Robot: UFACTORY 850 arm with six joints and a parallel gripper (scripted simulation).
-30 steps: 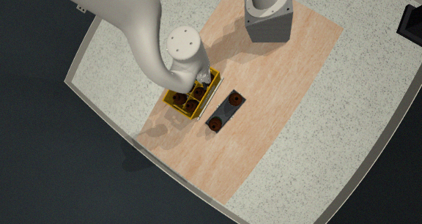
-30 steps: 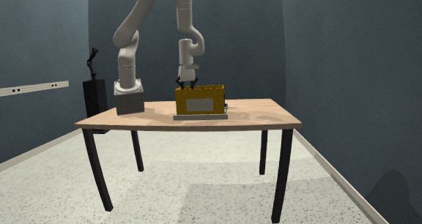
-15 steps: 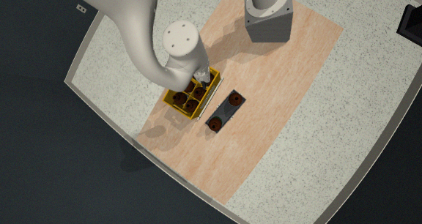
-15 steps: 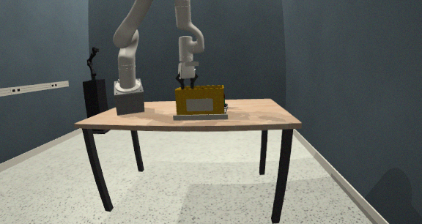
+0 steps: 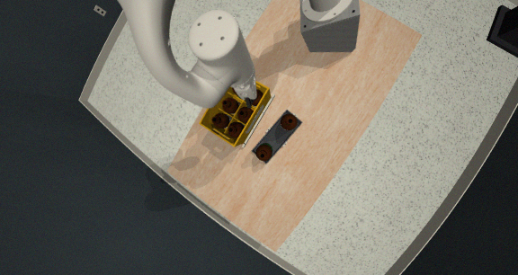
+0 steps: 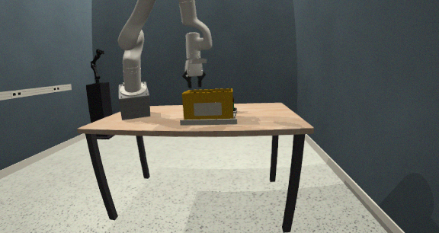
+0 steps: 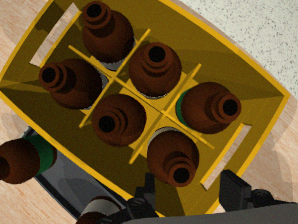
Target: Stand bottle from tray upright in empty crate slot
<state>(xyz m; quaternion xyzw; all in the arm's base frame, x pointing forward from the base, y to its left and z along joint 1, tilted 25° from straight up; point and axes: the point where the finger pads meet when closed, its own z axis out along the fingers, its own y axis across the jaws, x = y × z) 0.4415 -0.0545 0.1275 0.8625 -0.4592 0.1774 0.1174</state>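
The brown bottle is 12 cm below my hand. Round my hand: dark tray 20 cm below, 17 cm to the left, 12 cm ahead; yellow crate 13 cm below, 8 cm ahead, 5 cm to the right.
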